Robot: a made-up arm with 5 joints.
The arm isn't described. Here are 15 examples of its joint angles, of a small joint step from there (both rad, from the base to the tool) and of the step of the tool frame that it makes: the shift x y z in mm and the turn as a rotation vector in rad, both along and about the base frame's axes.
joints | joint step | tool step
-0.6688 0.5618 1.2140 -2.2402 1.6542 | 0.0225 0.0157 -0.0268 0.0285 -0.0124 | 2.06 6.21 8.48 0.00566 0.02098 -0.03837
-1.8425 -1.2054 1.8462 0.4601 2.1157 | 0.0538 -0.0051 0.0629 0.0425 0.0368 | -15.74 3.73 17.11 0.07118 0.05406 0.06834
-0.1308 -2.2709 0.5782 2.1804 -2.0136 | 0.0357 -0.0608 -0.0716 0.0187 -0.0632 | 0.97 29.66 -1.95 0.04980 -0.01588 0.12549
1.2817 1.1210 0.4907 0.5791 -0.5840 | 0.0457 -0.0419 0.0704 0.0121 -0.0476 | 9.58 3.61 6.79 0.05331 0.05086 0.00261
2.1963 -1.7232 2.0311 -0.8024 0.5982 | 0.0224 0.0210 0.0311 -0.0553 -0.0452 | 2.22 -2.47 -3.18 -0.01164 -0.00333 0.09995
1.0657 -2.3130 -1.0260 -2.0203 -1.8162 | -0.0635 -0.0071 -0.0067 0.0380 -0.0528 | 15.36 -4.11 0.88 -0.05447 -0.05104 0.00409
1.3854 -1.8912 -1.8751 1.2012 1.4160 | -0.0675 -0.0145 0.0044 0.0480 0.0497 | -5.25 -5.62 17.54 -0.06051 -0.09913 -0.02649
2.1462 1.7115 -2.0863 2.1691 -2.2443 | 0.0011 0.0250 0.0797 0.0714 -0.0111 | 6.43 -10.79 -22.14 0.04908 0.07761 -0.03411
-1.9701 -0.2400 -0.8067 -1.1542 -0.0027 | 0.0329 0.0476 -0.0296 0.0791 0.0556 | -3.12 2.12 1.36 -0.00859 0.10170 -0.13219
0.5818 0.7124 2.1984 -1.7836 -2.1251 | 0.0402 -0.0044 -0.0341 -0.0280 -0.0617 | 25.05 -0.53 11.57 0.02264 0.04060 0.03345
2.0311 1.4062 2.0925 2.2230 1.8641 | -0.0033 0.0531 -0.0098 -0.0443 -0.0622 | -14.01 -0.79 12.17 -0.02728 0.06105 0.06152
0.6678 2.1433 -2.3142 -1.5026 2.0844 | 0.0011 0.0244 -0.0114 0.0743 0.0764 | 3.20 -13.82 -4.40 -0.04968 0.00278 -0.09571
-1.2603 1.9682 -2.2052 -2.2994 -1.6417 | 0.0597 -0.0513 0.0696 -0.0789 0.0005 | 9.26 -6.54 26.32 -0.08080 0.02392 0.03606
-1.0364 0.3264 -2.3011 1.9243 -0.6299 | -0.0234 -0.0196 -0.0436 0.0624 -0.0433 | -12.54 0.98 -11.12 0.00105 0.07382 0.05749
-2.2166 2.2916 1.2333 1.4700 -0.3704 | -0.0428 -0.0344 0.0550 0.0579 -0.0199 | -4.12 7.08 -1.57 -0.05836 -0.06177 -0.02641
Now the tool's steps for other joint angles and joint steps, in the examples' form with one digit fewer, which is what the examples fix.
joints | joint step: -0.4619 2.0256 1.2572 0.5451 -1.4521 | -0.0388 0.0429 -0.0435 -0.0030 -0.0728
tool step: 30.5 -16.1 -7.6 -0.0510 -0.0552 -0.1201
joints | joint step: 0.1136 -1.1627 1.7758 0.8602 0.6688 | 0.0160 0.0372 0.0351 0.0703 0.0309
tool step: 7.9 13.3 8.6 -0.0126 0.0500 -0.0796
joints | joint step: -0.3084 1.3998 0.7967 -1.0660 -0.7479 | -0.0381 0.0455 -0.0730 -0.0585 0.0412
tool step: 18.3 -6.5 -7.3 0.0430 0.0045 -0.0957
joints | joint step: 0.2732 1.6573 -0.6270 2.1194 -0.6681 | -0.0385 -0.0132 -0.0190 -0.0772 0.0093
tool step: 0.2 1.0 1.8 0.0736 -0.0815 -0.0268
